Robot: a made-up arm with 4 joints.
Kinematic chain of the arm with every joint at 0, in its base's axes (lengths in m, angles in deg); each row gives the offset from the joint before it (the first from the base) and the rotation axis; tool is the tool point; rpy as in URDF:
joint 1: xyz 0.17 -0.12 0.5 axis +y
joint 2: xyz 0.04 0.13 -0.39 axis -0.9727 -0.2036 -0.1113
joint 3: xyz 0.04 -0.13 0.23 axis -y
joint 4: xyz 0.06 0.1 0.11 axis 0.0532 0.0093 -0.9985
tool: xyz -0.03 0.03 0 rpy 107.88 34.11 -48.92
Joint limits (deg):
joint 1: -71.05..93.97
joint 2: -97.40..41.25
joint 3: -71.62..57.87
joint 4: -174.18..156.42
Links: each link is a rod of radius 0.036 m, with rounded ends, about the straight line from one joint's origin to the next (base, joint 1, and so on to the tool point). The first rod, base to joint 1, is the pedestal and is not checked.
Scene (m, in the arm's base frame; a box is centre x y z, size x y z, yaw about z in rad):
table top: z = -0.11
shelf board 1: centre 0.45 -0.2 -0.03 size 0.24 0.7 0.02 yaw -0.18
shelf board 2: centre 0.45 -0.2 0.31 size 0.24 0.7 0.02 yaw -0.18
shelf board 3: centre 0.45 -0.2 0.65 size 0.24 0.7 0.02 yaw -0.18
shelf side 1: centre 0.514 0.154 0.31 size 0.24 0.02 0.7 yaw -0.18
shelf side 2: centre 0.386 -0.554 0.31 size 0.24 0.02 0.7 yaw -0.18
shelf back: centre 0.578 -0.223 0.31 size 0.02 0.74 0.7 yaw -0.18
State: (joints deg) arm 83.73 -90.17 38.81 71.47
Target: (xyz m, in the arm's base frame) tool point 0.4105 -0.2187 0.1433
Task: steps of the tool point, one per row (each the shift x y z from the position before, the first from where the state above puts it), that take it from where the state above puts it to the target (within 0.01 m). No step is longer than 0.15 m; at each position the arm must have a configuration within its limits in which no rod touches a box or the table.
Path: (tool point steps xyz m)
1: 0.0786 0.0081 -0.0921
2: 0.0989 0.0131 -0.0663
3: 0.1104 0.0175 -0.0364
4: 0.1125 0.0212 -0.0060
5: 0.1063 0.0242 0.0225
6: 0.0929 0.0262 0.0466

